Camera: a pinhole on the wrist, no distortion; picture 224 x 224 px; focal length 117.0 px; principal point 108.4 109.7 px. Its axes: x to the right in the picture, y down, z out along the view. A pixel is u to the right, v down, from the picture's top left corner.
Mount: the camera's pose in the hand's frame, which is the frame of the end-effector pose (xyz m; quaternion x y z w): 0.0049 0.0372 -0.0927 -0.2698 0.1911 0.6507 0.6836
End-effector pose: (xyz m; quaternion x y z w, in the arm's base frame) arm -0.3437 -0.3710 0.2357 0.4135 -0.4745 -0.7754 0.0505
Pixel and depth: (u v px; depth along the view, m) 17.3 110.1 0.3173
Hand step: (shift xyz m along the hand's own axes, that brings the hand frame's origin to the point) -0.0445 0.0388 0.3064
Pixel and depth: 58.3 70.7 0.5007
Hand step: 0.1084 0.1765 0.4499
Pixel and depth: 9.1 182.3 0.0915
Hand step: -0.0659 0.0331 0.0195
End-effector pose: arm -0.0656 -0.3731 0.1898 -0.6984 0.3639 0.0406 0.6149
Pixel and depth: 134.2 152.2 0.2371
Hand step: -0.0977 0.2254 0.0502
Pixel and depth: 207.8 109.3 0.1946
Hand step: 0.0013 0.2874 -0.0418
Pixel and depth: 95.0 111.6 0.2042
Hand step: -0.0186 0.1449 0.0808
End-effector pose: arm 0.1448 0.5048 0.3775 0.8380 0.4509 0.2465 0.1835
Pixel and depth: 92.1 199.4 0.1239
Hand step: -0.1019 0.1009 0.0033
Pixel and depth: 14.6 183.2 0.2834
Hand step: -0.2155 0.0349 0.2465
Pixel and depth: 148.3 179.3 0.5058
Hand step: -0.3254 0.4875 0.1607
